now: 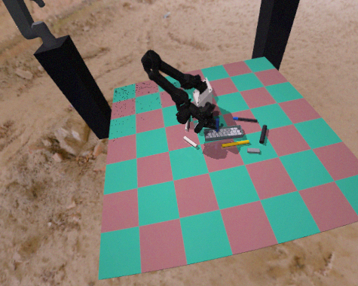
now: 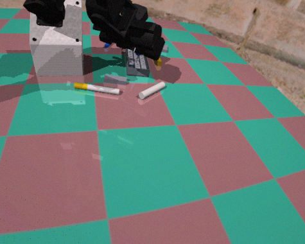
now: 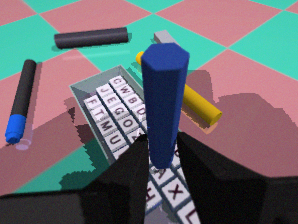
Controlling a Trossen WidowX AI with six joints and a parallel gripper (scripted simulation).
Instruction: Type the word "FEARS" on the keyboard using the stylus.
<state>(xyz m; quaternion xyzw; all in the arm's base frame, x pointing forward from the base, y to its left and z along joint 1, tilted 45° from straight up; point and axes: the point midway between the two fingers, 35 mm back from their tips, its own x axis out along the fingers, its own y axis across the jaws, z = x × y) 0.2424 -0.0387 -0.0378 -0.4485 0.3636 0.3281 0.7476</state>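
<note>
My gripper tip is 9 cm short of the yellow pen, 8 cm to the right of it and 6 cm above it. From my gripper tip the other things lie so: blue stylus: 2 cm below; then blue-tipped dark pen: 8 cm behind, 17 cm to the left, 6 cm below; then white-and-yellow pen: 15 cm behind, 15 cm to the right, 6 cm below.
</note>
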